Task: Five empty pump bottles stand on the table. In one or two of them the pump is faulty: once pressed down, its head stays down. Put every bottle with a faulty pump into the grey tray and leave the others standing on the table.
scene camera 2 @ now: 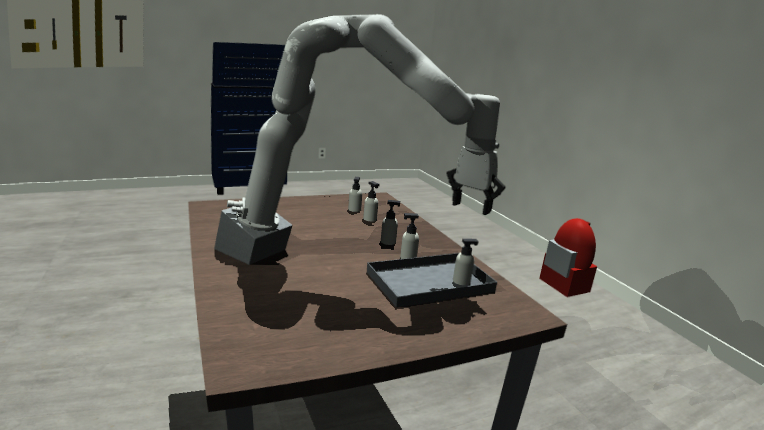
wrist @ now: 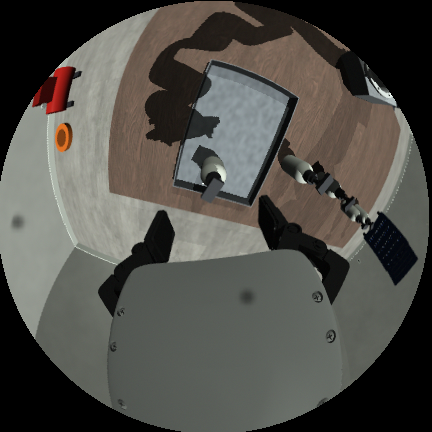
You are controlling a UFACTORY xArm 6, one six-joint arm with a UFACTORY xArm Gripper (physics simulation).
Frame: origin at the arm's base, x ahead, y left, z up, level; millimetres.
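Seen in the pictures: gripper, fingertip midpoint: (scene camera 2: 471, 209) (wrist: 213, 215); arm's base, link origin: (scene camera 2: 257, 217).
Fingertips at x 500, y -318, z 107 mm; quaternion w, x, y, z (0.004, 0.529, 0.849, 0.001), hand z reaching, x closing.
Note:
Offsets run from my fingertips to a thing's top centre. Level surfaces: height alone.
A pale pump bottle @[dx +12, dy +7, dz -90 mm] (scene camera 2: 462, 268) (wrist: 213, 169) with a black pump stands upright inside the grey tray @[dx -77, dy +28, dz -187 mm] (scene camera 2: 443, 298) (wrist: 273, 150), near its far right corner in the scene view. My gripper (scene camera 2: 471, 207) (wrist: 213, 215) is open and empty, above and apart from this bottle. Four more bottles stand upright on the table in a slanting row behind the tray: the nearest @[dx -66, dy +190, dz -77 mm] (scene camera 2: 409, 245) (wrist: 296, 167) close to the tray, then a second @[dx -76, dy +320, dz -77 mm] (scene camera 2: 389, 230), a third @[dx -55, dy +536, dz -77 mm] (scene camera 2: 370, 209) and the farthest @[dx -75, dy +647, dz -92 mm] (scene camera 2: 355, 200). Their heads look raised, but small differences in height cannot be told. In the wrist view the farther ones overlap.
The arm's grey base block (scene camera 2: 251, 237) (wrist: 356, 75) stands on the wooden table @[dz -217 mm] (scene camera 2: 320, 347) (wrist: 135, 165). Beyond the table are a dark blue cabinet (scene camera 2: 240, 117) (wrist: 391, 248), a red object (scene camera 2: 576, 243) (wrist: 61, 90) and an orange ring (wrist: 68, 137).

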